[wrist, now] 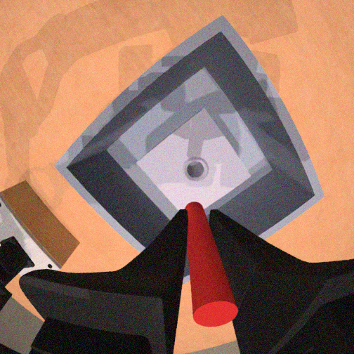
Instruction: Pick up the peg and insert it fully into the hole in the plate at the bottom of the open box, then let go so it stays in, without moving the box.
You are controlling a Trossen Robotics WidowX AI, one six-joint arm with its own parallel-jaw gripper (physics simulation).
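The red peg (207, 270) is held between the two black fingers of my gripper (197, 215), which is shut on it. The peg's far end shows just beyond the fingertips, and its near end faces the camera. The open grey box (272, 107) stands on the table, turned like a diamond in the view. At its bottom lies a pale square plate (162, 167) with a round, dark hole (195, 169). In the view the peg's far end is just below the hole, over the plate's near corner, and apart from the hole. The fingers hide the box's near corner.
A brown block (42, 225) with a white plate and a black part on it stands at the left edge, left of my gripper. The orange table top (325, 100) surrounds the box. Shadows of the arm fall across the table and into the box.
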